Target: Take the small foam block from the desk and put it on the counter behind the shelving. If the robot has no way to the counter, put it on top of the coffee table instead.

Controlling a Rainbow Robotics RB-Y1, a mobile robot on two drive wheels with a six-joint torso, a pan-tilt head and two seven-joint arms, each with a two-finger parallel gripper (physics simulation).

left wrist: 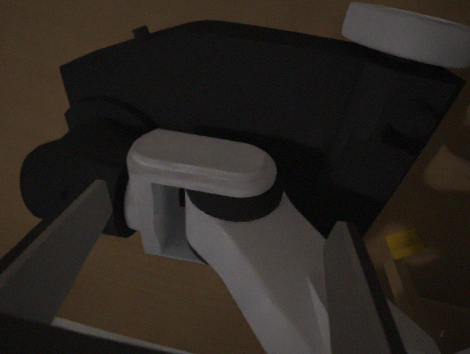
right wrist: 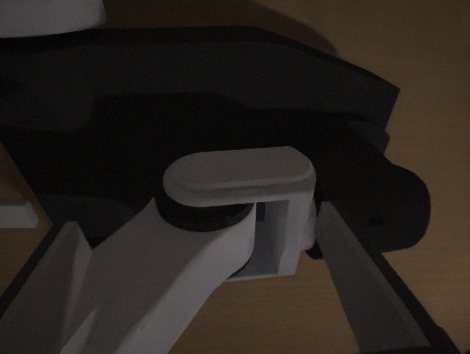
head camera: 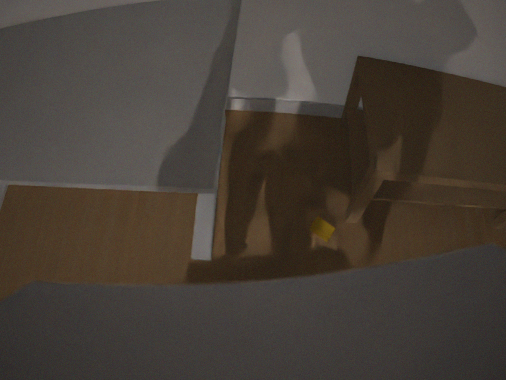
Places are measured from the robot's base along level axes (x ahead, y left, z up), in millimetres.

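Pixels of known places: left gripper, fingertip midpoint: (left wrist: 217,215); right gripper, fingertip midpoint: (right wrist: 206,225).
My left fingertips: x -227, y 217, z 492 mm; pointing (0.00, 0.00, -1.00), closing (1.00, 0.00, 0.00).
Note:
For each thing: its top centre in the pictures, then the offset to it from my left fingertips. "pt": a spot on its surface instead. Level surfaces: height alone.
- small yellow block, middle of its top: (left wrist: 408,251) (head camera: 323,226) 548 mm ahead, 508 mm right, 432 mm down
- brown coffee table, its level: 41 mm down
- grey-topped desk, its level: 229 mm up
- pale bar end, surface spot: (right wrist: 17,214) pt 489 mm ahead, 29 mm right, 467 mm down
A small yellow block (head camera: 323,228) (left wrist: 404,243), which looks like the foam block, lies on the wooden floor near a leg of the brown coffee table (head camera: 450,125). A grey-topped desk (head camera: 110,95) with a pale leg stands at the left in the head view. My left gripper (left wrist: 217,215) is open and empty, with its fingers wide apart above my own base; the block is outside its right finger. My right gripper (right wrist: 206,225) is open and empty, also above my base. The counter and the shelving cannot be made out.
A pale wall (head camera: 325,55) with a skirting board (head camera: 295,107) stands behind the gap between desk and coffee table. My grey body (head camera: 250,330) fills the bottom of the head view. A pale bar end (right wrist: 17,214) shows at the left edge of the right wrist view.

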